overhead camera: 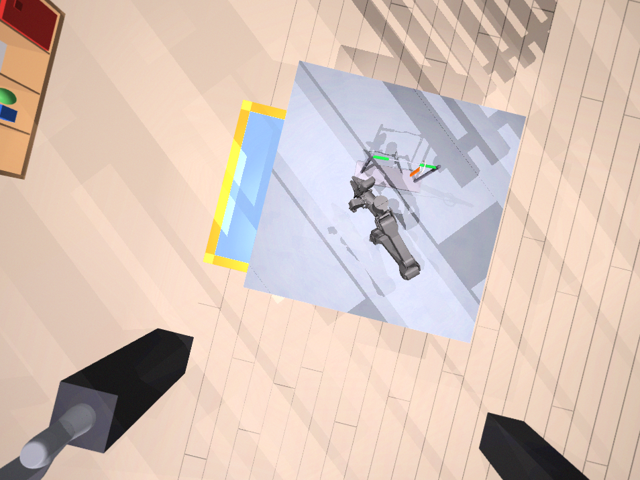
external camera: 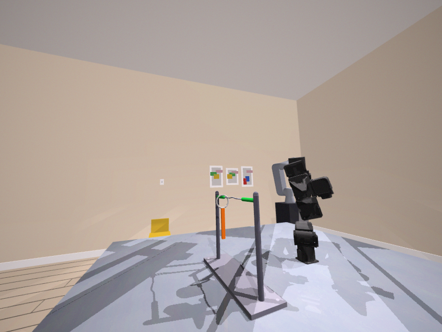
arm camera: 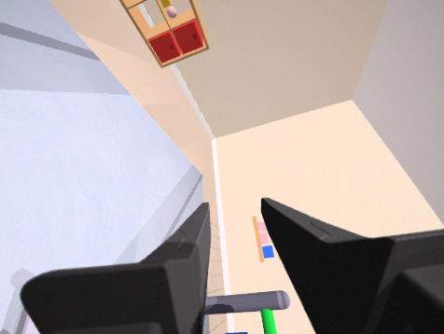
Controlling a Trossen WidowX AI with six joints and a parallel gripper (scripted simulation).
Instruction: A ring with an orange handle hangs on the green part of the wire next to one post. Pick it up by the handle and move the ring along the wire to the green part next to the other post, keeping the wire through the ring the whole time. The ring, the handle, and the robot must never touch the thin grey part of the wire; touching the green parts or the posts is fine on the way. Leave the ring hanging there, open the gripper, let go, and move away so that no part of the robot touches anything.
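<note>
My gripper tip is 300 mm to the left of the ring with orange handle, 140 mm short of it and 70 mm above it.
</note>
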